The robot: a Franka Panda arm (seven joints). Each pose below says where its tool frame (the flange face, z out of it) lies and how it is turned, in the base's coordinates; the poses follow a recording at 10 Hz.
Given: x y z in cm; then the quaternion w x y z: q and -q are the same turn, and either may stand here.
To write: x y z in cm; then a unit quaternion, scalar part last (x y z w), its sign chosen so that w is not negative. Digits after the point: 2 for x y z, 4 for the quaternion.
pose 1, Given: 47.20 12.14 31.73 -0.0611 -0.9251 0.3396 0.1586
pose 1, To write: 47.20 12.14 31.73 0.9251 -0.3396 -0.1586 0.0611
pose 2, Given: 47.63 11.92 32.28 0.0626 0.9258 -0.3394 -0.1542
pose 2, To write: 47.63 11.92 32.28 0.9258 -0.3394 -0.1542 0.0626
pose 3, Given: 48.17 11.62 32.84 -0.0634 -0.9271 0.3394 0.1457
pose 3, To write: 48.17 11.62 32.84 0.9271 -0.3394 -0.1457 0.0634
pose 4, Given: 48.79 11.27 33.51 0.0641 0.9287 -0.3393 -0.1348
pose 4, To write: 48.79 11.27 33.51 0.9287 -0.3393 -0.1348 0.0641
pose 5, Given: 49.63 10.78 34.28 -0.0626 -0.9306 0.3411 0.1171
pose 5, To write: 49.63 10.78 34.28 0.9306 -0.3411 -0.1171 0.0626
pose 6, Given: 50.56 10.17 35.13 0.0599 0.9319 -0.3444 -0.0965
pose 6, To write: 50.56 10.17 35.13 0.9319 -0.3444 -0.0965 0.0599
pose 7, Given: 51.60 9.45 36.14 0.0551 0.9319 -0.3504 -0.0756
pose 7, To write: 51.60 9.45 36.14 0.9319 -0.3504 -0.0756 0.0551
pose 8, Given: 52.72 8.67 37.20 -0.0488 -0.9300 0.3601 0.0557
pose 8, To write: 52.72 8.67 37.20 0.9300 -0.3601 -0.0557 0.0488
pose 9, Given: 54.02 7.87 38.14 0.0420 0.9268 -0.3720 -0.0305
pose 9, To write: 54.02 7.87 38.14 0.9268 -0.3720 -0.0305 0.0420
